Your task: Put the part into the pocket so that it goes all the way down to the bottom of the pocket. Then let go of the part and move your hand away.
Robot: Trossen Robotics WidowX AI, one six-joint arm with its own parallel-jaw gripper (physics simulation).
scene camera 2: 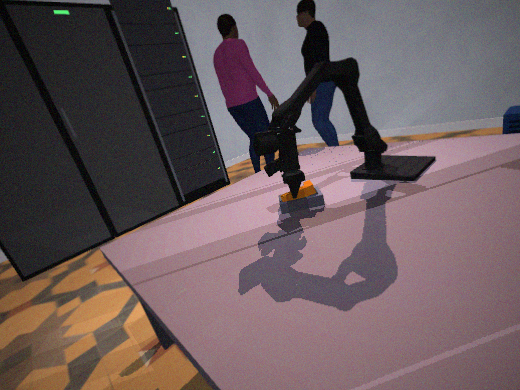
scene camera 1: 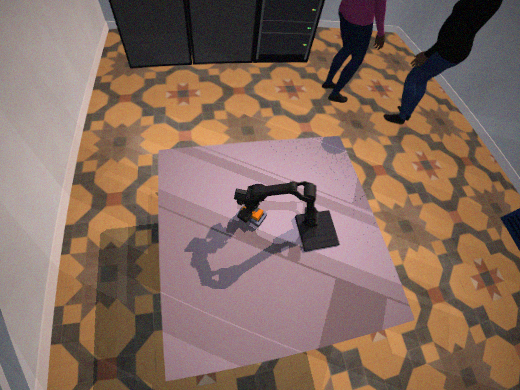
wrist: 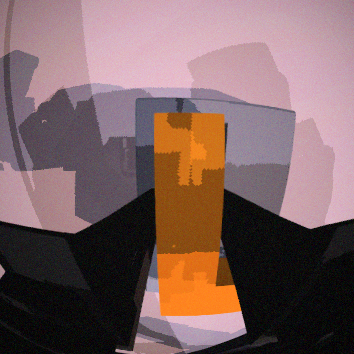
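Seen in the pictures: gripper, fingertip midpoint: (scene camera 2: 294, 196) (scene camera 1: 248, 212) (wrist: 186, 195); arm's base, link origin: (scene camera 2: 373, 166) (scene camera 1: 309, 222).
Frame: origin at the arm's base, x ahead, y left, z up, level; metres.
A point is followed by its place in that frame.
The orange part (scene camera 1: 257, 214) {y -0.127, x 0.280, z 0.044 m} (scene camera 2: 307, 190) {y -0.120, x 0.301, z 0.031 m} (wrist: 189, 215) {y -0.164, x 0.315, z 0.035 m} is a long block at the grey pocket block (scene camera 1: 262, 221) {y -0.101, x 0.252, z -0.020 m} (scene camera 2: 306, 204) {y -0.122, x 0.321, z -0.009 m} (wrist: 257, 142) {y -0.211, x 0.303, z 0.012 m}. In the scene camera 2 view its top shows above the pocket block's rim. In the wrist view it lies across the pocket block, with a thin dark gap by its right side near the far end. How deep the part sits is hidden, and whether it is level is unclear. My gripper (scene camera 1: 245, 216) {y -0.165, x 0.317, z 0.015 m} (scene camera 2: 295, 195) {y -0.165, x 0.317, z 0.015 m} (wrist: 186, 195) {y -0.165, x 0.317, z 0.015 m} is shut on the orange part, one black finger on each side, close above the pocket block.
The pink table (scene camera 1: 225, 325) {y 0.348, x 0.626, z -0.023 m} (scene camera 2: 425, 300) {y 0.227, x 0.613, z -0.024 m} carries the arm's black base plate (scene camera 1: 320, 240) {y 0.122, x -0.016, z -0.008 m} (scene camera 2: 412, 167) {y 0.128, x 0.006, z -0.009 m}, to the right of the pocket block in both scene views. Shadows of the arm fall on the table. Two people and dark cabinets (scene camera 1: 222, 35) (scene camera 2: 75, 110) stand beyond it.
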